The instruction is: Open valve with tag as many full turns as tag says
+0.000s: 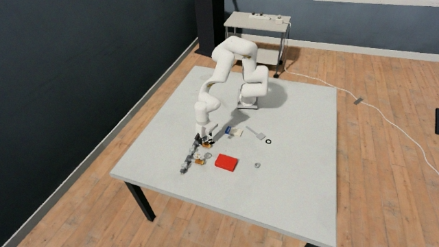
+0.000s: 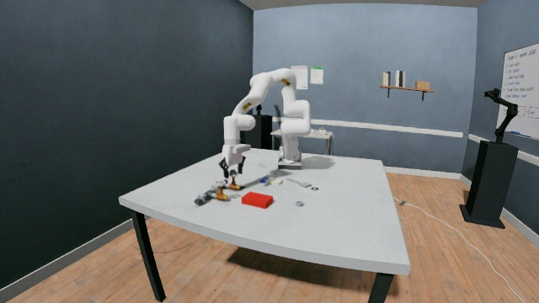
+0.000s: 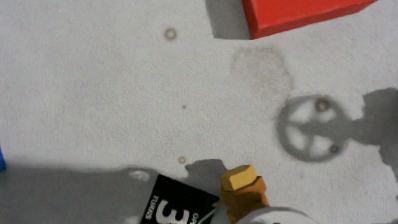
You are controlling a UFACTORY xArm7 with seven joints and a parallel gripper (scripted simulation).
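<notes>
The black tag is 4 cm behind my hand, 1 cm to the right of it and 9 cm below it. The rest, counted from my hand: red block 4 cm ahead, 18 cm to the left, 7 cm below; grey nut 4 cm behind, 35 cm to the left, 8 cm below; blue box 21 cm behind, 9 cm to the left, 8 cm below.
</notes>
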